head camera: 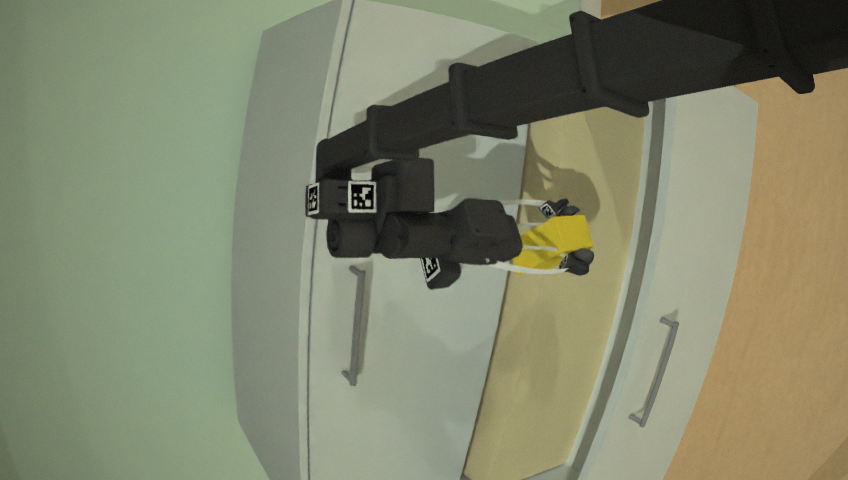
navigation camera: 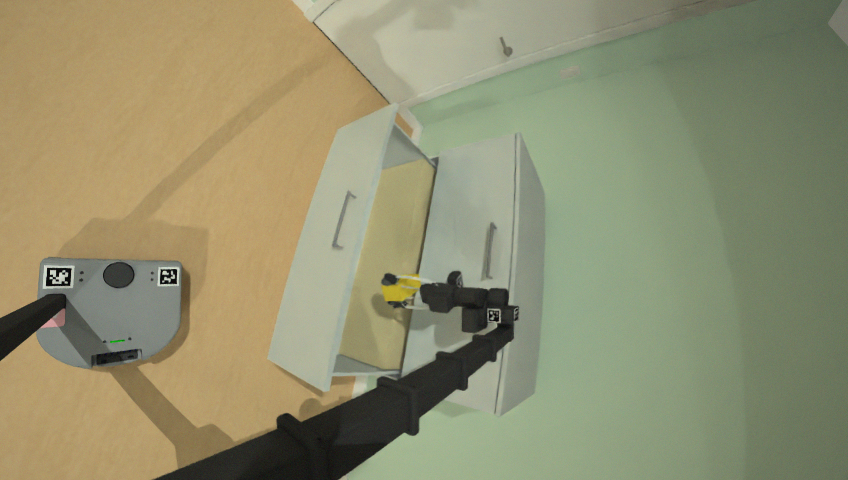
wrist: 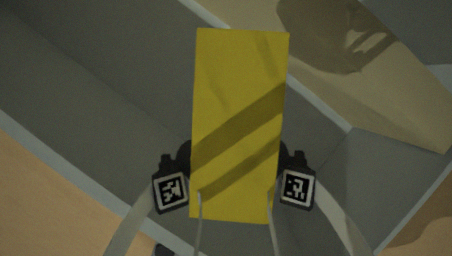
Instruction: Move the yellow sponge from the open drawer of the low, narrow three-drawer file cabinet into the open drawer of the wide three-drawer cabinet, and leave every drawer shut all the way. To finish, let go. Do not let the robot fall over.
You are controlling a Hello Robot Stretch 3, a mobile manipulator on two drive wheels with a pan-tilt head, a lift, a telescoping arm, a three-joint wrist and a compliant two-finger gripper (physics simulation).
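Where they show: gripper, fingertip midpoint: [head camera: 582, 236] [navigation camera: 386, 290]; robot's base, origin of the base link: [navigation camera: 119, 273].
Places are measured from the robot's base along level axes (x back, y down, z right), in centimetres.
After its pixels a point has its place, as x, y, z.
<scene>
The yellow sponge [head camera: 572, 230] @(2.8, -75.2, 56.6) [navigation camera: 402, 290] @(1.6, -77.9, 57.6) [wrist: 242, 90] is held between my two fingertips, its long side pointing away from the wrist. My gripper [head camera: 570, 236] @(2.1, -71.3, 58.2) [navigation camera: 393, 291] @(2.1, -71.3, 58.2) [wrist: 231, 157] @(2.1, -71.3, 58.2) is shut on it and hangs over the open drawer [head camera: 693, 237] @(1.6, -58.3, 45.3) [navigation camera: 318, 237] @(-13.7, -49.0, 49.7) [wrist: 385, 170] of the wide cabinet [head camera: 267, 178] @(12.7, -102.9, 95.2) [navigation camera: 526, 237] @(-14.4, -102.9, 92.3). Shadows of the gripper and sponge fall on the drawer's tan bottom, apart from the sponge. The drawer front above the open drawer [head camera: 422, 356] @(-15.2, -82.5, 81.4) [navigation camera: 458, 208] @(-25.2, -81.2, 84.3) is flush and shut. The narrow file cabinet does not show.
The telescoping arm [head camera: 547, 83] @(9.4, -107.1, 27.1) [navigation camera: 357, 416] @(8.2, -106.3, 16.5) crosses in front of the wide cabinet's near end. My grey base [navigation camera: 136, 315] @(11.8, -16.1, 4.6) stands on the wooden floor [navigation camera: 178, 148] @(-47.9, -0.1, 13.5), a stretch away from the drawer's front. A green wall [head camera: 119, 237] @(4.3, -131.9, 127.7) [navigation camera: 642, 267] @(-3.3, -143.2, 130.0) is behind the cabinet, and a white door [navigation camera: 440, 53] @(-129.2, -55.9, 115.7) is beyond it.
</scene>
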